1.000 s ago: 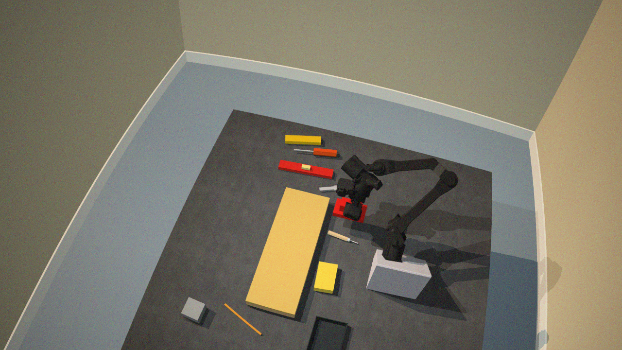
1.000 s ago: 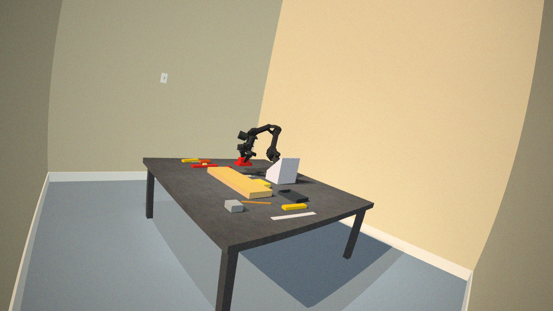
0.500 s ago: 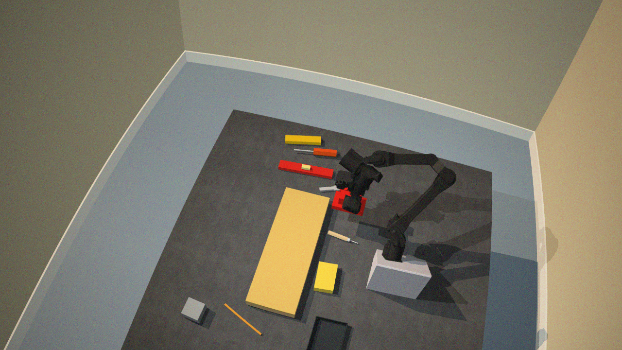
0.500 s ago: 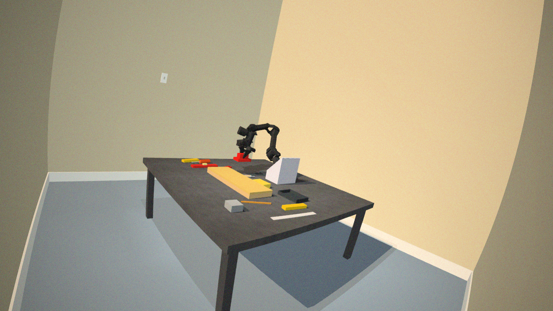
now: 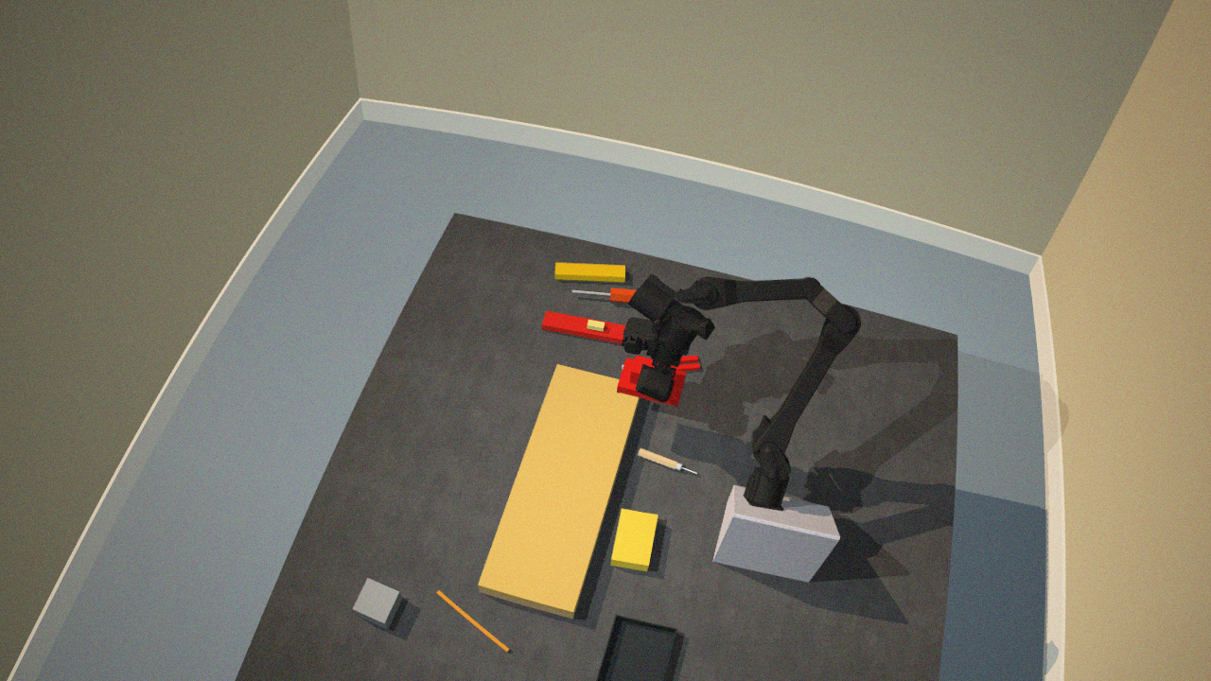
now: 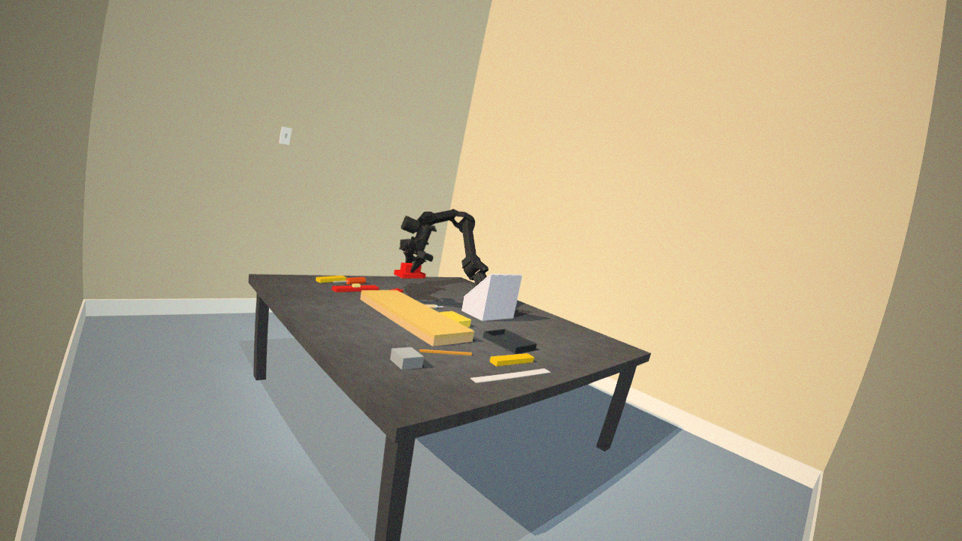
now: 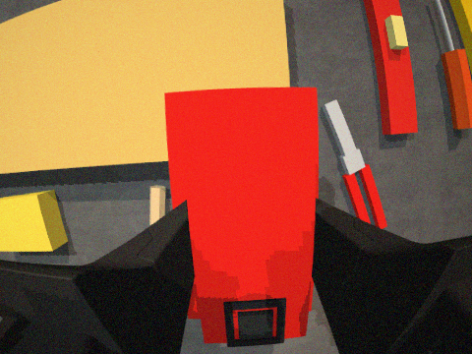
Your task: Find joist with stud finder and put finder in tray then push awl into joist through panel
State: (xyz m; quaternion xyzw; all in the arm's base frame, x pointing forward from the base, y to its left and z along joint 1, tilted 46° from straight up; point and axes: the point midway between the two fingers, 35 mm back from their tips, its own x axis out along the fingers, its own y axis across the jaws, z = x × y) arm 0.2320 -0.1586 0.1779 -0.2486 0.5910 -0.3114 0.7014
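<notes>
Now: gripper tip 40 mm past the square indicator, 10 mm to the right of it and 30 mm below it. Round my gripper tip: red stud finder (20 mm behind, 20 mm above); awl (70 mm behind, 110 mm to the left, 130 mm below); red level (120 mm ahead, 200 mm to the right, 120 mm below).
</notes>
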